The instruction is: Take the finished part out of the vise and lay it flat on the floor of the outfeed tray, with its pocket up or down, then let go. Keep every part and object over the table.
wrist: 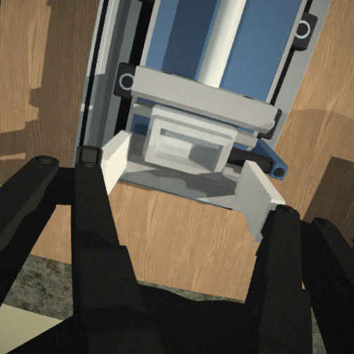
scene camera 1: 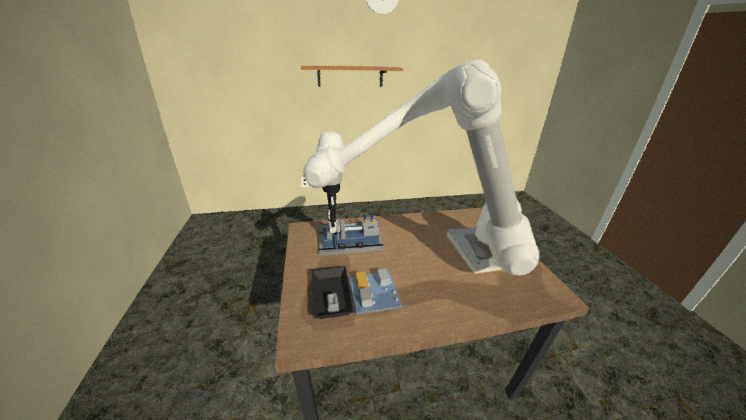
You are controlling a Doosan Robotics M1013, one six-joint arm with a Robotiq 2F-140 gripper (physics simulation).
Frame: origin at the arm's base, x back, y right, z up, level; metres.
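Seen in the pictures: gripper, between the fingertips: (scene camera 1: 332, 226); arm's base, origin of its link: (scene camera 1: 487, 246).
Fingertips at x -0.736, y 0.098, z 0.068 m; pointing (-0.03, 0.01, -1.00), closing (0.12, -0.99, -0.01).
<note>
Offsets run from my fingertips to a thing's top centre. "spot": to the spot under its first point. Level surfaces: height alone.
The finished part (wrist: 192, 128) is a light grey block with a rectangular pocket facing up. It sits at the end of the vise {dx +0.083, dy +0.012, dz +0.003 m} (scene camera 1: 360, 240) (wrist: 200, 97), beside a grey jaw. My gripper (scene camera 1: 333, 228) (wrist: 184, 162) is open and points down over that end of the vise. In the wrist view its two pale finger pads stand on either side of the part, with gaps between pads and part. Whether the pads reach down to the part's height is hard to tell. The black outfeed tray {spot: dx -0.010, dy -0.265, dz -0.084 m} (scene camera 1: 327, 280) stands nearer the camera, with a grey part {dx +0.018, dy -0.396, dz -0.049 m} (scene camera 1: 332, 302) in it.
A blue plate {dx +0.175, dy -0.322, dz -0.088 m} (scene camera 1: 384, 299) right of the tray carries an orange block {dx +0.127, dy -0.284, dz -0.052 m} (scene camera 1: 361, 279) and two grey blocks {dx +0.216, dy -0.271, dz -0.052 m} (scene camera 1: 384, 277) {dx +0.138, dy -0.373, dz -0.052 m} (scene camera 1: 365, 297). A blue lever with a black rod (wrist: 250, 160) sticks out beside the part. The wooden table's {dz -0.097 m} (scene camera 1: 433, 318) left edge runs near the tray and vise.
</note>
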